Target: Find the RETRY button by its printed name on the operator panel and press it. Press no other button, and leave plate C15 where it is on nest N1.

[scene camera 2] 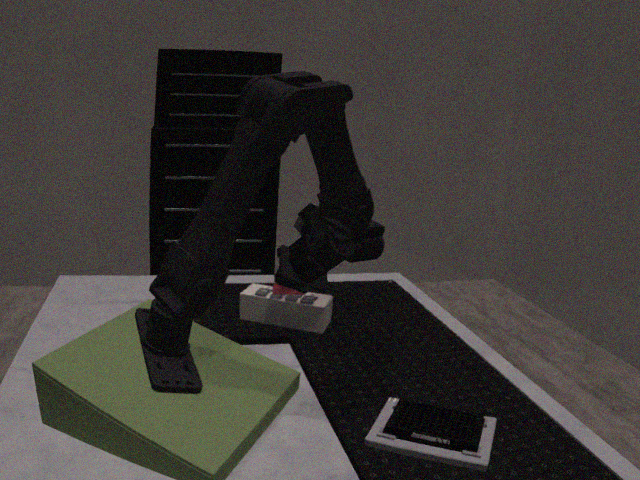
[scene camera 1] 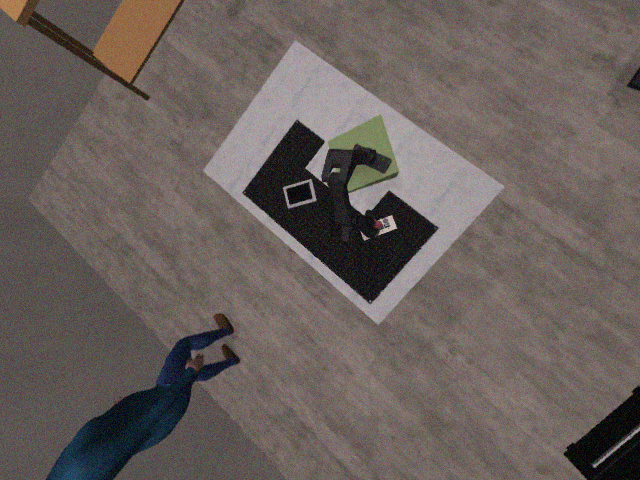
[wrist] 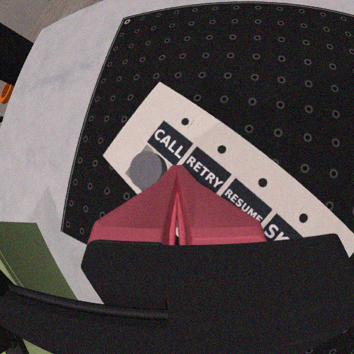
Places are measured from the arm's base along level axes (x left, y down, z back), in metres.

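Where they show: gripper, fingertip midpoint: (scene camera 2: pixel 273 290) (scene camera 1: pixel 382 224); arm's base, link origin: (scene camera 2: pixel 165 350) (scene camera 1: pixel 370 158).
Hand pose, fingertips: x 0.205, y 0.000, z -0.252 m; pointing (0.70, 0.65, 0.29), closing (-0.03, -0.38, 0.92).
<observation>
Each offset is from my fingertips to the top centre of the thing. Level surfaces: height alone.
The operator panel @[dx -0.011, dy +0.003, dz -0.023 m] (scene camera 1: pixel 390 224) (scene camera 2: pixel 284 314) (wrist: pixel 135 122) is a pale box with a row of grey buttons beside dark name labels. In the wrist view the labels read CALL (wrist: pixel 170 141), RETRY (wrist: pixel 203 171), RESUME (wrist: pixel 243 204) and a partly covered SK. The grey button by CALL (wrist: pixel 146 170) shows; the RETRY button is hidden behind the red fingers. My gripper (wrist: pixel 176 174) is shut and empty, its tips over the panel beside the RETRY label; contact cannot be told. Plate C15 @[dx -0.455, dy +0.033, dz -0.055 m] (scene camera 1: pixel 299 193) (scene camera 2: pixel 436 421), dark, lies in the white frame of nest N1 (scene camera 1: pixel 287 200) (scene camera 2: pixel 403 448).
A green wedge (scene camera 1: pixel 369 136) (scene camera 2: pixel 242 413) carries the arm's base. The black perforated mat @[dy +0.059 m] (scene camera 1: pixel 372 279) (scene camera 2: pixel 361 330) (wrist: pixel 280 65) lies on the white table @[dy +0.072 m] (scene camera 1: pixel 289 77) (scene camera 2: pixel 67 310). A person (scene camera 1: pixel 134 413) is on the floor side, and a dark cabinet (scene camera 2: pixel 217 62) stands behind the table.
</observation>
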